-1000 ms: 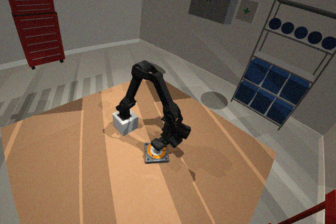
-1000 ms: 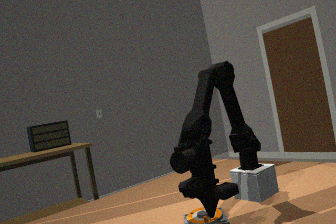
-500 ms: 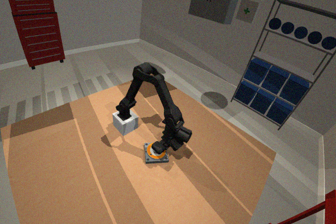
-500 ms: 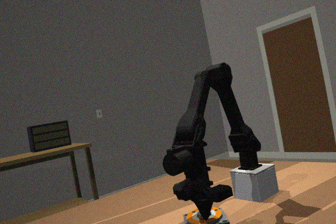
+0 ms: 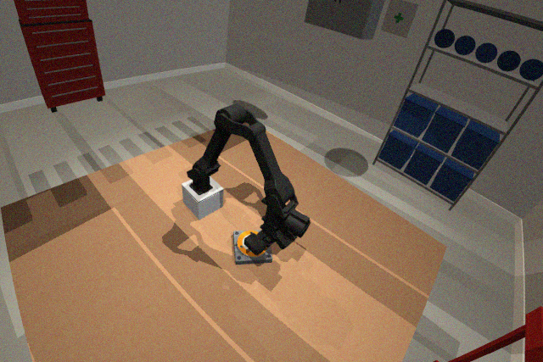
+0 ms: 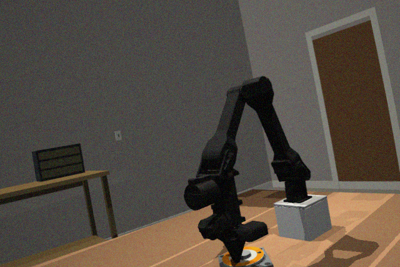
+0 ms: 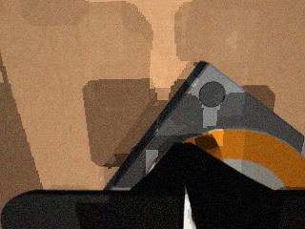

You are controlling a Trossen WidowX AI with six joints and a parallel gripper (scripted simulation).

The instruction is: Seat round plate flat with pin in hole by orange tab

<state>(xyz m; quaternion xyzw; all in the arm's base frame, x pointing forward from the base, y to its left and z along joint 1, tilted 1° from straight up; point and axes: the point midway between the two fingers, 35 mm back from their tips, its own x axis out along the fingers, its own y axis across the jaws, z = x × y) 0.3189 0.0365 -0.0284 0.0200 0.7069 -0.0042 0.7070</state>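
Now: the round plate 20 mm to the right of my gripper tip and 20 mm behind it. Also, from my gripper tip: square grey base 50 mm behind, 30 mm to the right, 20 mm below.
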